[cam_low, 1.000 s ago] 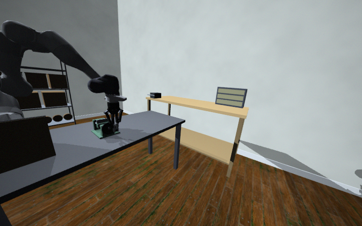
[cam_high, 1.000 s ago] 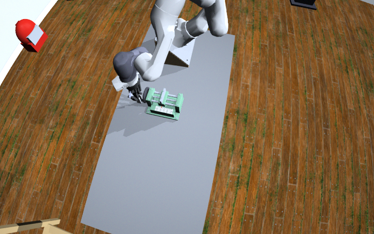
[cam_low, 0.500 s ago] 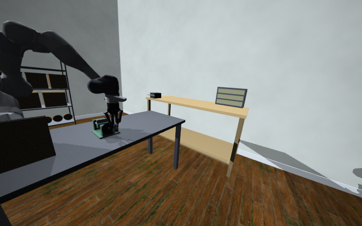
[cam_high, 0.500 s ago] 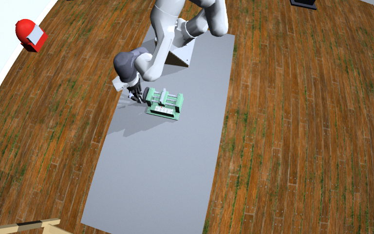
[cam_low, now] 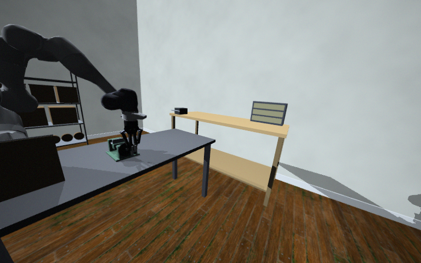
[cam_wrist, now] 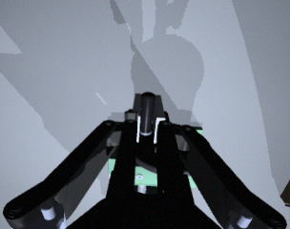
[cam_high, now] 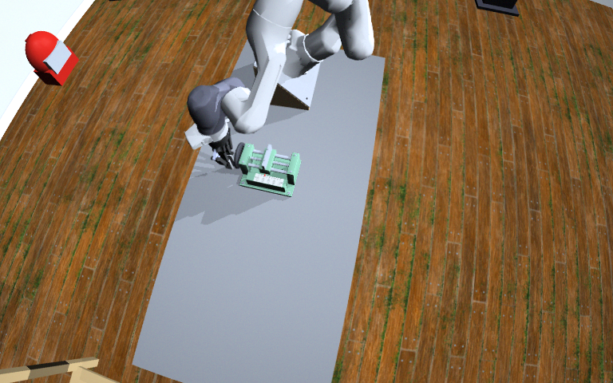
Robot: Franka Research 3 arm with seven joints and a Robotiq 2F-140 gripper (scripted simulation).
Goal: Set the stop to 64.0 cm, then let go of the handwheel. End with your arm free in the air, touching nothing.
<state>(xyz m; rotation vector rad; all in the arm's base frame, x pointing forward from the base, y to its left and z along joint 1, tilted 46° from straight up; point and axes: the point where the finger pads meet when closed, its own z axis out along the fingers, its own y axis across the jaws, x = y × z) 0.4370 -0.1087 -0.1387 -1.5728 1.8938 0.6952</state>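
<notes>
Right now my hand is 14 cm to the right of the stop carriage and 2 cm below it. The rest, counted from my hand: dark handwheel: 2 cm to the left, 1 cm below.
</notes>
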